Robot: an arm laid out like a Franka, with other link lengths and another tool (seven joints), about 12 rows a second.
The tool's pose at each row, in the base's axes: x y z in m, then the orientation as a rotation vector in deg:
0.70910 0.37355 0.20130 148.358 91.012 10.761
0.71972 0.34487 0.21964 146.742 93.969 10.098
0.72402 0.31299 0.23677 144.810 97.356 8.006
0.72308 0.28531 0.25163 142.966 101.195 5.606
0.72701 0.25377 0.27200 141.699 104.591 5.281
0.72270 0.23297 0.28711 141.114 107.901 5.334
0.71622 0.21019 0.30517 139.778 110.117 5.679
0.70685 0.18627 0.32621 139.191 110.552 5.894
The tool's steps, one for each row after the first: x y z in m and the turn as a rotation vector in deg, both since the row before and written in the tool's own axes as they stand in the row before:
-0.01983 0.02501 -0.01591 0.427 -0.128 -2.212
-0.02640 0.01959 -0.01573 0.915 -0.903 -2.603
-0.02564 0.01144 -0.01414 1.389 -0.820 -2.796
-0.02836 0.01625 -0.01890 0.914 0.481 -2.254
-0.02101 0.00335 -0.01506 1.229 0.993 -1.893
-0.02325 0.00097 -0.01859 0.137 0.419 -1.640
-0.02483 -0.00208 -0.02195 -0.226 0.013 -0.457

